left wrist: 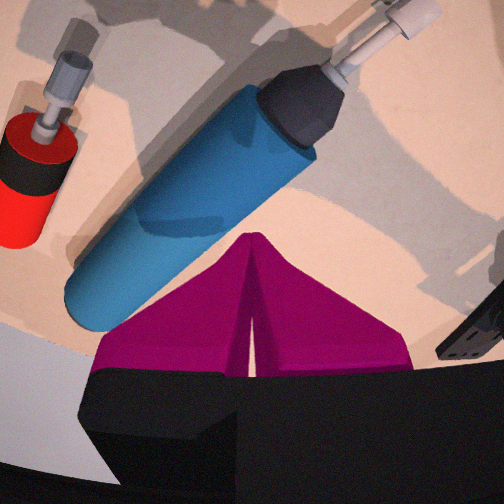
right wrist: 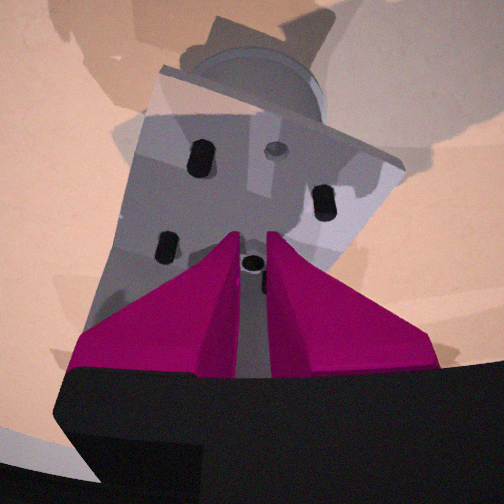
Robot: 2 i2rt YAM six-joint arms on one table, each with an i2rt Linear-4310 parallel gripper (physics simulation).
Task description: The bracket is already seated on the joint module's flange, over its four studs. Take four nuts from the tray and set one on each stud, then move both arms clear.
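Note:
In the right wrist view the grey bracket point(right wrist: 250, 200) sits on the round joint module point(right wrist: 265, 80), with three dark studs standing bare through it point(right wrist: 201, 158), point(right wrist: 324, 202), point(right wrist: 166, 247). My right gripper point(right wrist: 252, 250) is shut on a small grey nut point(right wrist: 252, 262), held just above the bracket's near edge, over a fourth stud point(right wrist: 264, 282) that peeks out between the fingers. In the left wrist view my left gripper point(left wrist: 251, 240) is shut and empty, hovering over the table beside a blue tool. The nut tray is not in view.
A blue cylindrical driver point(left wrist: 190, 205) with a dark collar and grey shaft lies diagonally ahead of the left gripper. A red and black driver with a grey socket point(left wrist: 35, 165) lies at the far left. A black perforated part point(left wrist: 475, 330) shows at the right edge.

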